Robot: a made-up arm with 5 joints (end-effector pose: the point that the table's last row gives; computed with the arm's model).
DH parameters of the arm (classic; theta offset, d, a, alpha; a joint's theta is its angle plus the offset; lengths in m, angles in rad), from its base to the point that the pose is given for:
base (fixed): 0 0.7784 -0.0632 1.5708
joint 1: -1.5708 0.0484 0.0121 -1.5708
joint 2: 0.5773 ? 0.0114 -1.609
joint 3: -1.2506 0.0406 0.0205 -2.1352
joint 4: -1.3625 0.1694 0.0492 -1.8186
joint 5: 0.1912 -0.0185 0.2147 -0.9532
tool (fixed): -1.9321 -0.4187 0 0
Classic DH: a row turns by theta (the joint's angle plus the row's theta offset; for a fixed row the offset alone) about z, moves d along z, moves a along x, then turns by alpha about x.
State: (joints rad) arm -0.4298 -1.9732 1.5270 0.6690 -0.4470
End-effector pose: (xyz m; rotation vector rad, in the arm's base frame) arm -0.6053 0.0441 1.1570 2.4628 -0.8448 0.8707
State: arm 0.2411 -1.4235 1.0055 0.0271 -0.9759
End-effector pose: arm -0.6540 -0.2544 0.8600 -2.3653 1.0248 -0.7477
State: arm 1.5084 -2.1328 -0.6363 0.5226 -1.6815
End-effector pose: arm -0.3353 -0.4968 0.5956 0.2071 0.6267 2.0040
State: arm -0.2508 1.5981 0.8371 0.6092 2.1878
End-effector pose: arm -0.1369 -0.3450 1.0841 -2.3962 -0.8577 -0.2335
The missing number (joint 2, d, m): -0.029
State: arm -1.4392 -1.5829 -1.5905 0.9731 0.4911
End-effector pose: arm -0.0708 0.1847 0.2310 0.0891 -0.0413 -0.1462
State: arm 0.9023 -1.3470 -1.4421 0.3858 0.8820
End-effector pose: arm 0.4863 0.1191 0.8427 -0.1671 -1.8256 0.2450
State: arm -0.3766 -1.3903 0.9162 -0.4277 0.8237
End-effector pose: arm -0.5740 0.2252 0.9132 -0.4598 2.0561 -0.7354
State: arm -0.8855 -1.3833 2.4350 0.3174 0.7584
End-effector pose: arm -0.1886 0.4915 1.0095 1.2114 -1.9171 1.0638
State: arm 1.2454 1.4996 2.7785 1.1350 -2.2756
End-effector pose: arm 0.1485 -0.3421 1.0615 -1.8563 -2.3547 -0.5987
